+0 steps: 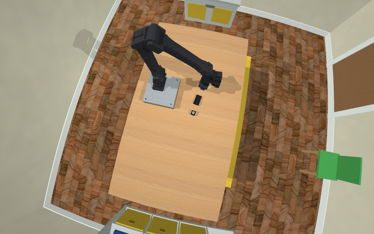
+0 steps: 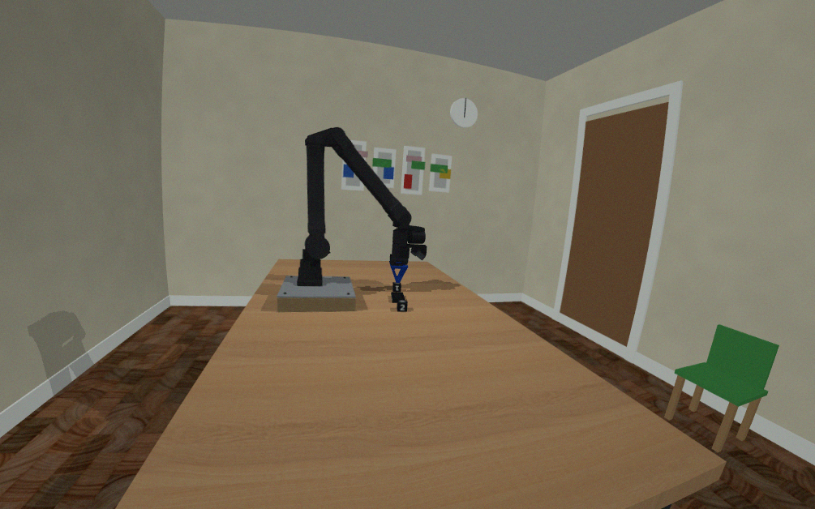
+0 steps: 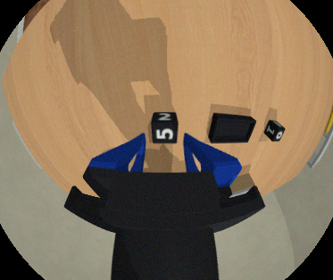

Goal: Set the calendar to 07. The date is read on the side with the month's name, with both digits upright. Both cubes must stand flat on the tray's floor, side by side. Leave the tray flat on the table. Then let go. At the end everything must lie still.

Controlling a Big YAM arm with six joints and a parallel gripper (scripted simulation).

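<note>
Now: hand 11 cm to the left of the black tray, 4 cm above it and 2 cm past it. The rest, counted from my hand: black cube (22 cm to the right, 4 cm behind, 3 cm below).
</note>
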